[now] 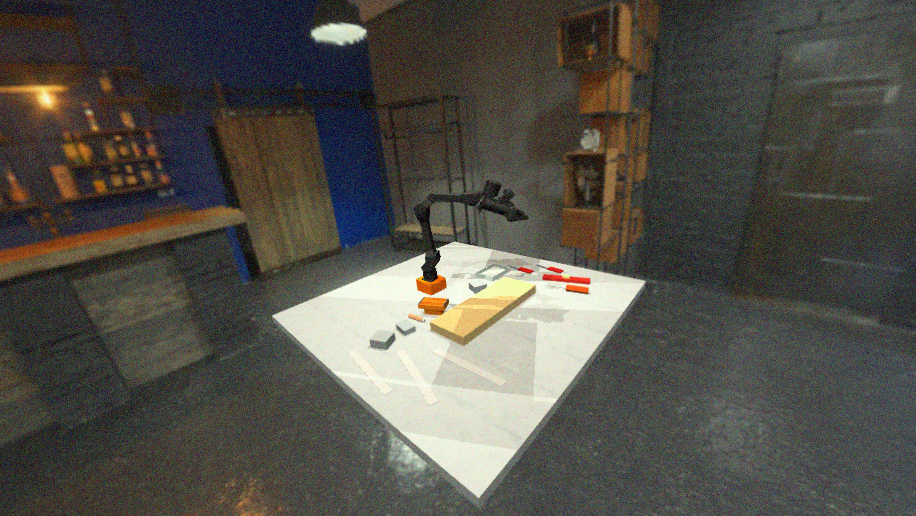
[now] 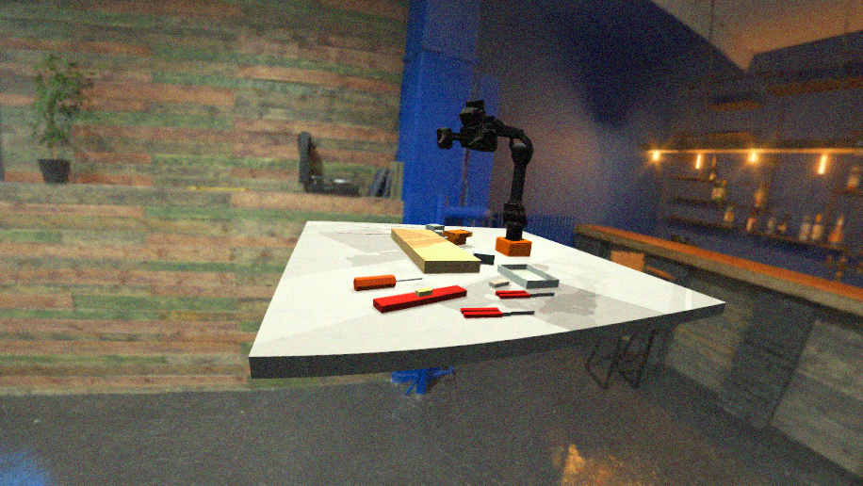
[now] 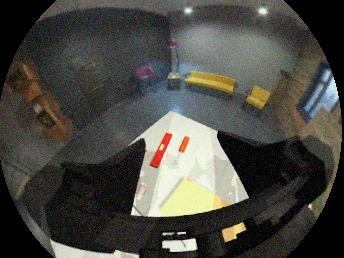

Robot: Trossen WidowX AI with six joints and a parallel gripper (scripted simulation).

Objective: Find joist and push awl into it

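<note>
Right now the orange stud finder is 360 mm to the right of my gripper tip, 350 mm below it and 290 mm behind it. Also, from my gripper tip: grey tray (350 mm below, 240 mm behind, 120 mm to the left); then awl (450 mm to the right, 360 mm below, 310 mm behind); then red level (350 mm below, 170 mm to the left, 150 mm ahead).
</note>
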